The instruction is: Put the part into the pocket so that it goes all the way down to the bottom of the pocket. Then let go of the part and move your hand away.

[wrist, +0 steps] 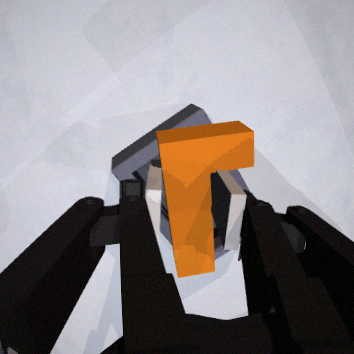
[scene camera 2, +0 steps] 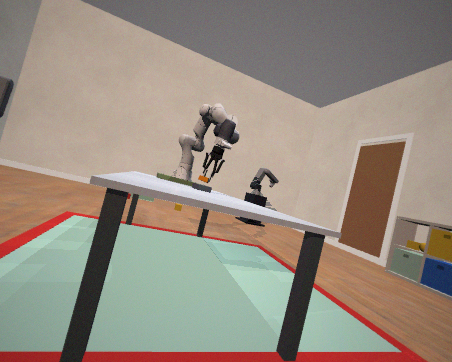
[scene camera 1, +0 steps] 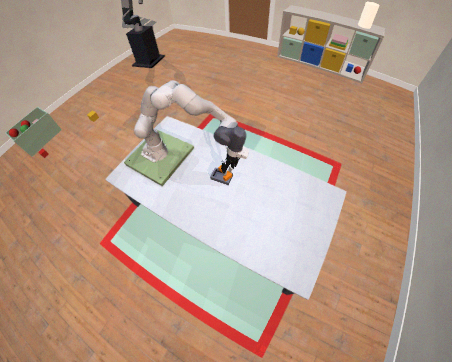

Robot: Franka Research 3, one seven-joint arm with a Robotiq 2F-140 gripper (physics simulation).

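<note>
The orange L-shaped part (scene camera 1: 227,176) (scene camera 2: 203,178) (wrist: 187,170) is held between the fingertips of my gripper (scene camera 1: 225,170) (scene camera 2: 207,177) (wrist: 184,181). The pocket is in a dark grey block (scene camera 1: 220,180) (scene camera 2: 202,187) (wrist: 132,159) on the table. The part is over the block, and scene camera 2 shows it a little above the block's top. In the wrist view the part's edges are turned relative to the block's edges. The part and fingers hide most of the recess there.
The white table (scene camera 1: 270,215) (scene camera 2: 260,209) carries the block. The arm's green base plate (scene camera 1: 175,162) (scene camera 2: 167,176) is beside the block on the robot's side. A shelf unit (scene camera 1: 286,22) and another robot on a black pedestal (scene camera 1: 143,46) (scene camera 2: 255,200) stand away from the table.
</note>
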